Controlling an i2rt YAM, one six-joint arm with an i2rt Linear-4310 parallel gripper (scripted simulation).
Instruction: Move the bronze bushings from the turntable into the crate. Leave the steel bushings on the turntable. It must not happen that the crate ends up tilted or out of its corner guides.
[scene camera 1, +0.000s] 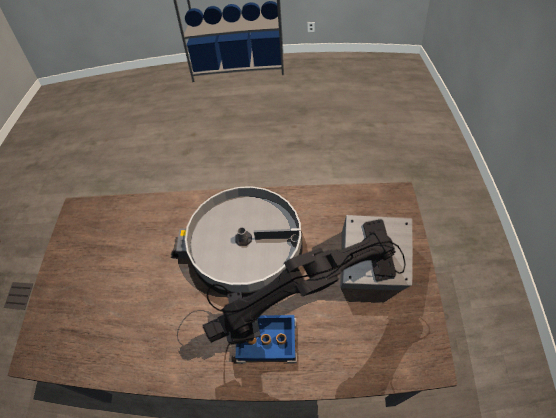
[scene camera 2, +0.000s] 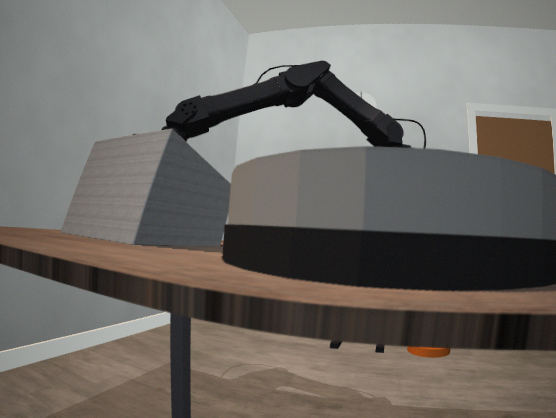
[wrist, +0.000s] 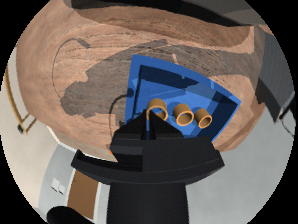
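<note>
My gripper (wrist: 147, 113) is in my sight, and so is a blue crate (scene camera 1: 272, 325). I find the crate in the wrist view too (wrist: 164, 80).
</note>
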